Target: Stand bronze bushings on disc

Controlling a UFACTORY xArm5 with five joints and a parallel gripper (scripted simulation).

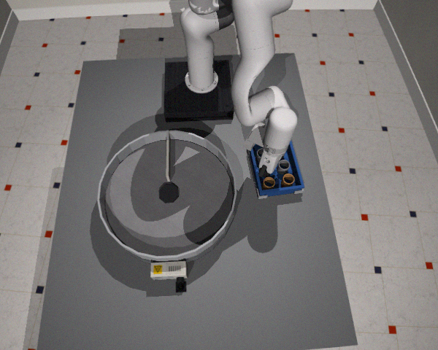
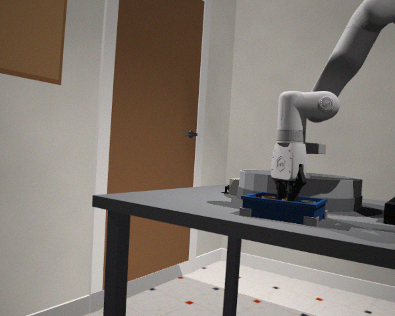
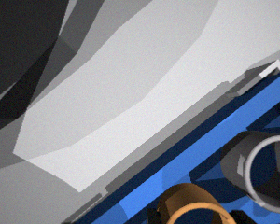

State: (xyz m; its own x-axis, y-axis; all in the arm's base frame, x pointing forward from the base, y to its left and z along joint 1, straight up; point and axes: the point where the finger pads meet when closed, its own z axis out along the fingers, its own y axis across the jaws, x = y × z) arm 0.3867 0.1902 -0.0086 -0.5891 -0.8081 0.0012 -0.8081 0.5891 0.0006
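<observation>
My hand is 3 cm to the right of the blue crate and 2 cm above it. Also, from my hand: turntable disc: 33 cm to the right, 7 cm ahead, 1 cm above.
</observation>
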